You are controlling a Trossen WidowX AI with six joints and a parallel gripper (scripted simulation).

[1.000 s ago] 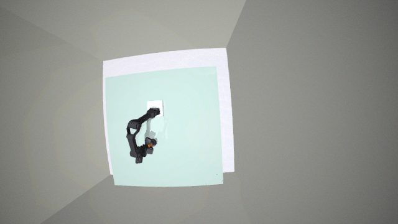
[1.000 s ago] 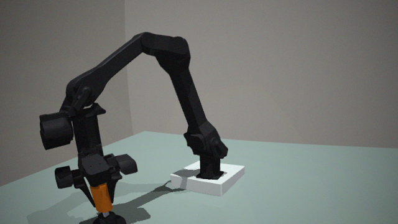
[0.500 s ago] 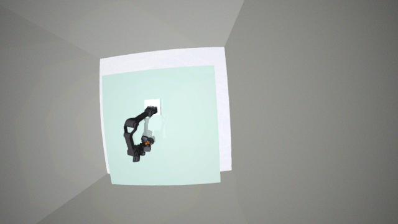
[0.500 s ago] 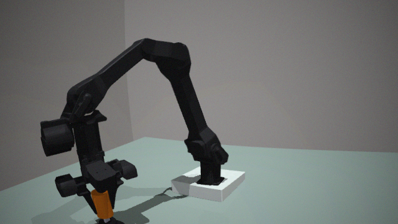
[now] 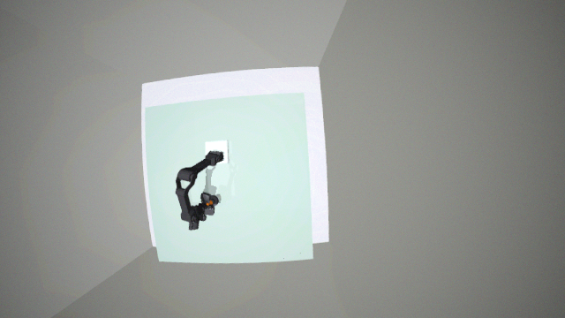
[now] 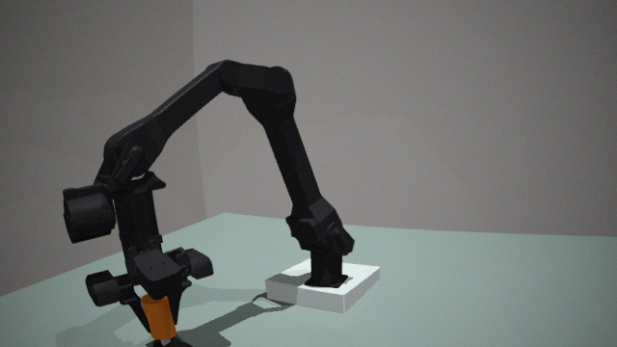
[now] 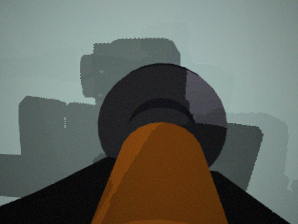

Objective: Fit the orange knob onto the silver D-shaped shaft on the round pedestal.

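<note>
Right now the dark round pedestal is 4 cm below my gripper tip. Also, from my gripper tip: orange knob: 3 cm above.
</note>
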